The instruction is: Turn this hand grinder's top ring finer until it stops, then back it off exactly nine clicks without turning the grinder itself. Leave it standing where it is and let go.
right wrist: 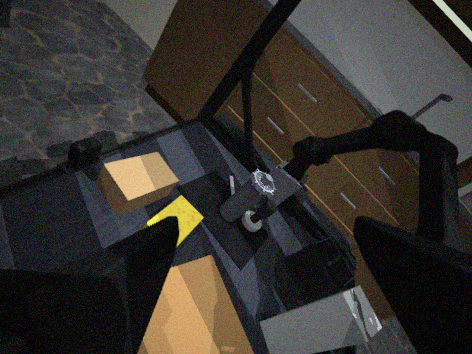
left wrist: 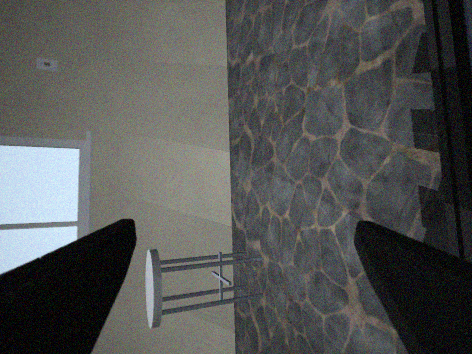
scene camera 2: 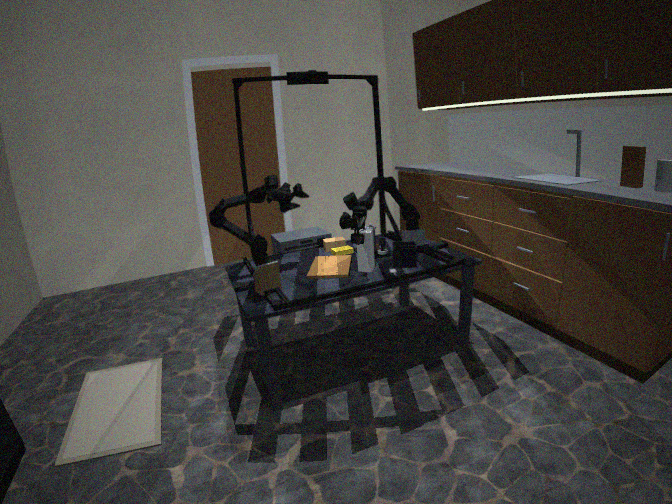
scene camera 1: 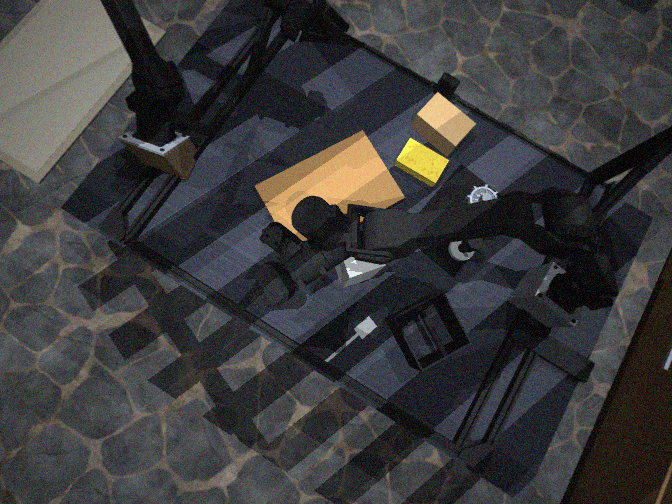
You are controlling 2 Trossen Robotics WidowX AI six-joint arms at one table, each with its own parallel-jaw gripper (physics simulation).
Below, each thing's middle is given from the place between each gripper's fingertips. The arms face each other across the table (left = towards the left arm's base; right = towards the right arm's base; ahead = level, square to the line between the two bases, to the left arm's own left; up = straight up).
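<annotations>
My right gripper is 15 cm short of the orange board (scene camera 1: 350, 172), and it's 33 cm above the board and 4 cm to the right of it. Counting from my right hand, there's the tan box (scene camera 1: 442, 124), a good way behind, a good way to the left and far below. The white box (scene camera 1: 351, 271) is 30 cm ahead of that same right hand, 15 cm to the left of it and 24 cm below it. As for the hand grinder (right wrist: 260, 184), it's 9 cm ahead of my right hand, 35 cm to the left of it and 26 cm below it.
With my left hand, I'm 15 cm past the white box, 15 cm to the right of it and 13 cm above it. The black bin (scene camera 1: 428, 331) is 8 cm behind my left hand, 34 cm to the left of it and 18 cm below it. From my left hand again, the orange board is 31 cm behind, 4 cm to the left and 22 cm below, and the hand grinder is 36 cm behind, 35 cm to the left and 15 cm below.
</annotations>
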